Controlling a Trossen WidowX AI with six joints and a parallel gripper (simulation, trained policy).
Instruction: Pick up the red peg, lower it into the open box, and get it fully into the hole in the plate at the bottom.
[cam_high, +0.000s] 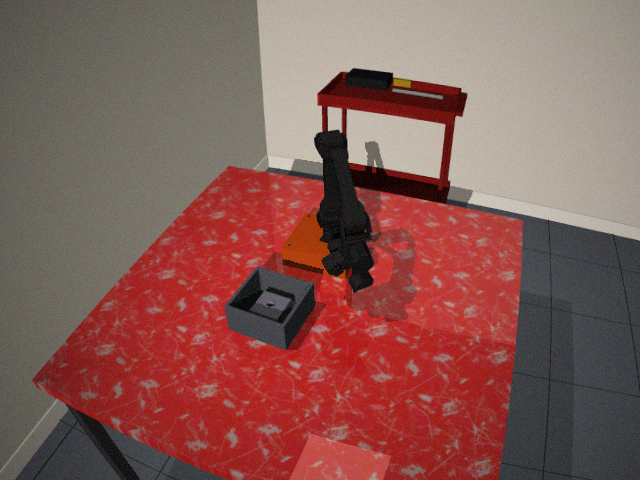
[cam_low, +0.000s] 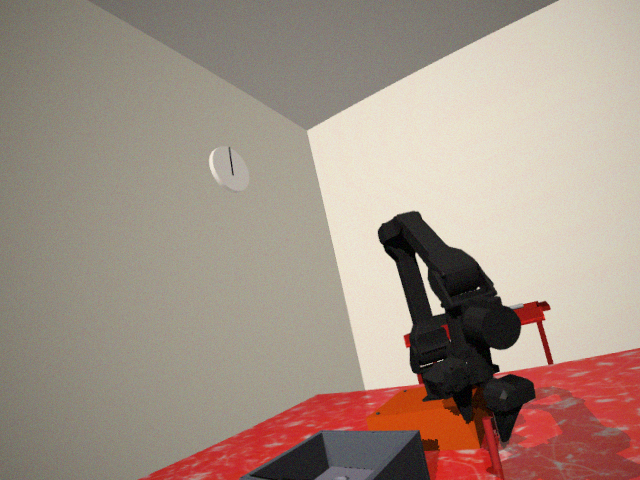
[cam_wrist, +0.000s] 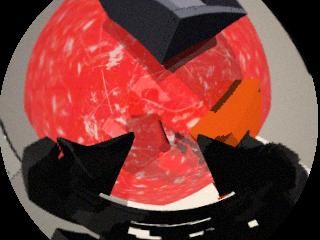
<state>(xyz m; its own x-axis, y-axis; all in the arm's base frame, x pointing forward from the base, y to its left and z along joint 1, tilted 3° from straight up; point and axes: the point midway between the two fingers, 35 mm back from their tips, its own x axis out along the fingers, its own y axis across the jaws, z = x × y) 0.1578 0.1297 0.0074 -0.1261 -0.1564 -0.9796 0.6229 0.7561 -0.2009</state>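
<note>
The red peg lies 10 mm to the left of my gripper tip and 20 mm below it. From my gripper tip the other things lie so: grey box (190 mm ahead, 160 mm to the right, 30 mm below); grey plate (190 mm ahead, 160 mm to the right, 10 mm below).
</note>
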